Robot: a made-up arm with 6 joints.
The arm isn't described. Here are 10 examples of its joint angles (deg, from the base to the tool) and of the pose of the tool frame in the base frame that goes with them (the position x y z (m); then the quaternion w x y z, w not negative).
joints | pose
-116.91 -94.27 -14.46 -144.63 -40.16 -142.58 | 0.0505 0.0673 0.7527 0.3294 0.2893 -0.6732 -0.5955
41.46 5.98 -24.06 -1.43 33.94 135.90 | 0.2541 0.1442 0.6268 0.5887 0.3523 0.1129 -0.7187
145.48 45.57 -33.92 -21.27 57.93 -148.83 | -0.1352 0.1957 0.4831 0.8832 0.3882 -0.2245 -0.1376
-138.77 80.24 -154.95 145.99 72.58 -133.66 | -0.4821 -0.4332 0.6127 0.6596 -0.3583 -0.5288 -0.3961
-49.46 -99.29 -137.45 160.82 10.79 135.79 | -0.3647 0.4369 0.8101 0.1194 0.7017 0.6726 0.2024
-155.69 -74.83 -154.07 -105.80 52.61 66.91 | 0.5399 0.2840 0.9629 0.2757 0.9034 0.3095 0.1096
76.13 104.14 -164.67 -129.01 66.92 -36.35 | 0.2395 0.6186 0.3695 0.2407 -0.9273 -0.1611 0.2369
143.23 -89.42 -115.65 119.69 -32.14 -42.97 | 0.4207 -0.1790 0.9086 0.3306 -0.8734 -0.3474 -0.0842
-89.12 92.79 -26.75 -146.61 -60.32 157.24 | 0.0395 -0.1176 0.4489 0.2247 -0.8374 -0.4367 0.2398
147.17 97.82 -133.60 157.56 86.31 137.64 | -0.4942 0.3229 0.2988 0.1401 -0.4095 0.3437 -0.8334
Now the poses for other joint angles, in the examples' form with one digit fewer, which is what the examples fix.
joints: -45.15 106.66 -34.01 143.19 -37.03 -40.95
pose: 0.009 -0.082 0.400 0.076 -0.159 0.484 -0.857
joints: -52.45 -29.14 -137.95 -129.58 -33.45 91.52
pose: 0.022 0.074 1.172 0.727 -0.528 -0.438 0.025
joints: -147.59 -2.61 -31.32 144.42 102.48 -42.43
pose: -0.257 -0.162 0.743 0.232 0.276 -0.927 -0.100
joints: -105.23 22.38 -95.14 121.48 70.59 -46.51
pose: -0.124 -0.498 0.871 0.530 0.485 -0.678 -0.156
